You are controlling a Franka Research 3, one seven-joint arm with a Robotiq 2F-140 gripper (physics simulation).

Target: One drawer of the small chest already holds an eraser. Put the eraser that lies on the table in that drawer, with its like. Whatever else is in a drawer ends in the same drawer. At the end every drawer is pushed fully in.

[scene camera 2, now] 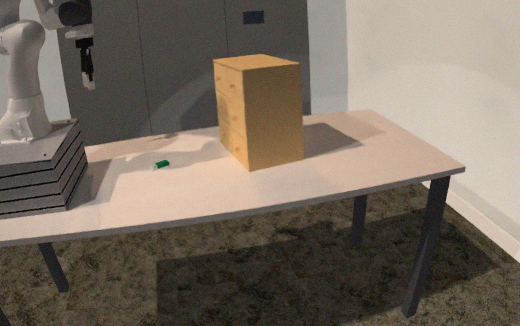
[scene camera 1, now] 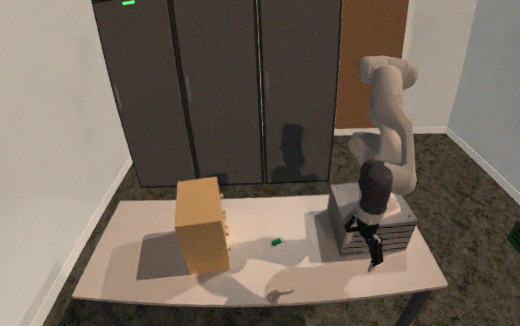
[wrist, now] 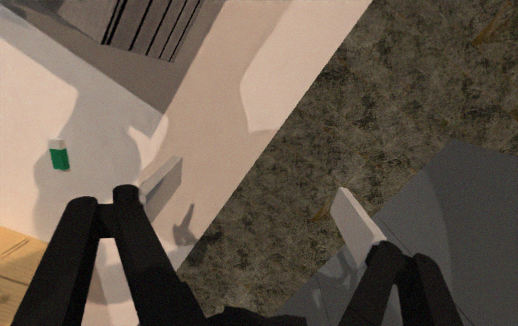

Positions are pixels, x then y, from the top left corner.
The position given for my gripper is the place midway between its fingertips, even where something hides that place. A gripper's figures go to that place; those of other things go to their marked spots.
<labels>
My gripper (scene camera 1: 359, 256) is 114 cm from the lens. A wooden chest (scene camera 1: 198, 225): 119 cm from the lens.
</labels>
